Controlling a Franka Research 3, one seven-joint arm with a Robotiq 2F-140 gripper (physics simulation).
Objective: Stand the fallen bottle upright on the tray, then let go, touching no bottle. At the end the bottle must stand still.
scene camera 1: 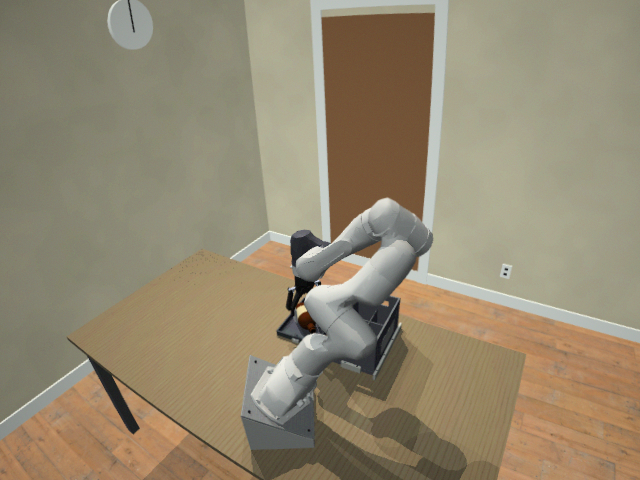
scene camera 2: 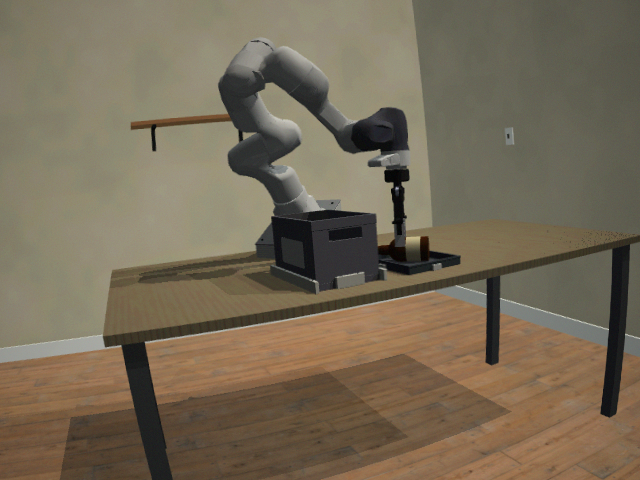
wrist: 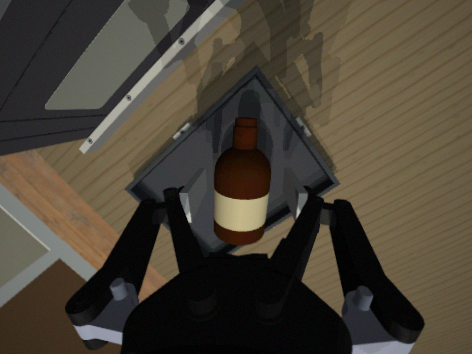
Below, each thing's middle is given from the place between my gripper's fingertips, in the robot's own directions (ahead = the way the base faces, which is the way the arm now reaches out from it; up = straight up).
Labels:
The brown bottle (scene camera 2: pixel 416 248) is 20 mm ahead of my hand, 10 mm to the left of it and 20 mm below it.

